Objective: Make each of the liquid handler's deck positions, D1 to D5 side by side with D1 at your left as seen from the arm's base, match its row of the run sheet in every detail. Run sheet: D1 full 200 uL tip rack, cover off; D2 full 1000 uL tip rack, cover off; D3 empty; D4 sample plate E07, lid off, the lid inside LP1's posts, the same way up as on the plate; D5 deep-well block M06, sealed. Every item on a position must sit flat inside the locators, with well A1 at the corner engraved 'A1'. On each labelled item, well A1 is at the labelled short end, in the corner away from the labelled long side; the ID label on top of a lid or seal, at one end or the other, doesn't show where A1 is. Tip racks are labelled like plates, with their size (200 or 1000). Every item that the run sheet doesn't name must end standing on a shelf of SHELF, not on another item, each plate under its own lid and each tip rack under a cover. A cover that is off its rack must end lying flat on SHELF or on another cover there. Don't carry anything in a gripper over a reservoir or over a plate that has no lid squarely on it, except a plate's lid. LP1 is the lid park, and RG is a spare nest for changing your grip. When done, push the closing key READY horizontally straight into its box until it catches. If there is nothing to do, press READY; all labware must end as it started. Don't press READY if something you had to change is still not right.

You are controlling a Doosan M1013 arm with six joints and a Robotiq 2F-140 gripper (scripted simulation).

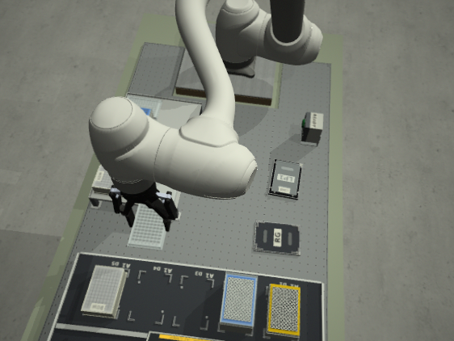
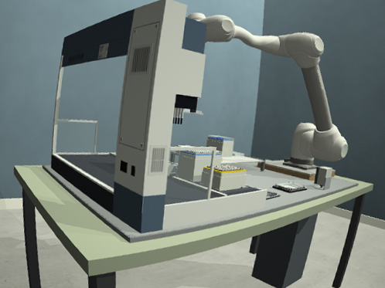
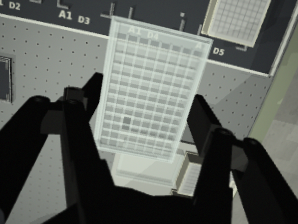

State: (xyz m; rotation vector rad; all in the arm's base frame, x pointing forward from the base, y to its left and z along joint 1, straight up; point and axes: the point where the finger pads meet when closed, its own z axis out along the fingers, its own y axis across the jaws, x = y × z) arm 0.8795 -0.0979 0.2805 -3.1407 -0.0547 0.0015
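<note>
The deep-well block M06 is 13 cm ahead of my hand, 12 cm to the right of it and 23 cm below it. Round my hand: yellow-rimmed tip rack 10 cm ahead, 37 cm to the left, 21 cm below; then blue-rimmed tip rack 11 cm ahead, 24 cm to the left, 18 cm below; then clear sample plate 2 cm below.
</note>
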